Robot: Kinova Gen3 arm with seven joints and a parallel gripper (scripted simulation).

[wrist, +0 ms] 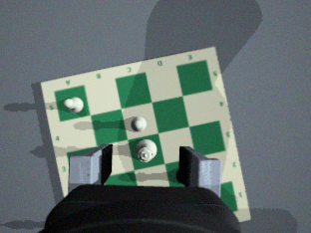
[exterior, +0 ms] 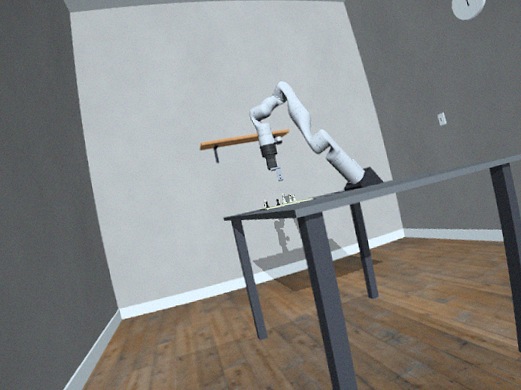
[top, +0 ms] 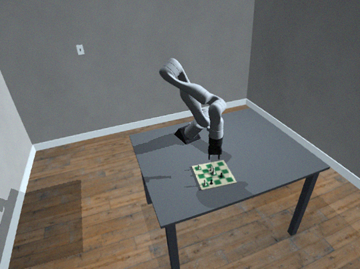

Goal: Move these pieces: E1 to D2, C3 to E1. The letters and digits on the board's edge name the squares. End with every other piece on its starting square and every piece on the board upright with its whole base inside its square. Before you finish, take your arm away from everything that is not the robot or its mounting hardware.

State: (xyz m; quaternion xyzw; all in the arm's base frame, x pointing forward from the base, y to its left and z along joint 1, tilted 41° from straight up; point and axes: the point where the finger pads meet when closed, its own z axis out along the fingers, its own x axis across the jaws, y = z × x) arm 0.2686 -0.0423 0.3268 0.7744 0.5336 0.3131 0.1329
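Right now the white piece is 11 cm below my hand. From my hand the other things lie so: chessboard (1 cm ahead, 13 cm below).
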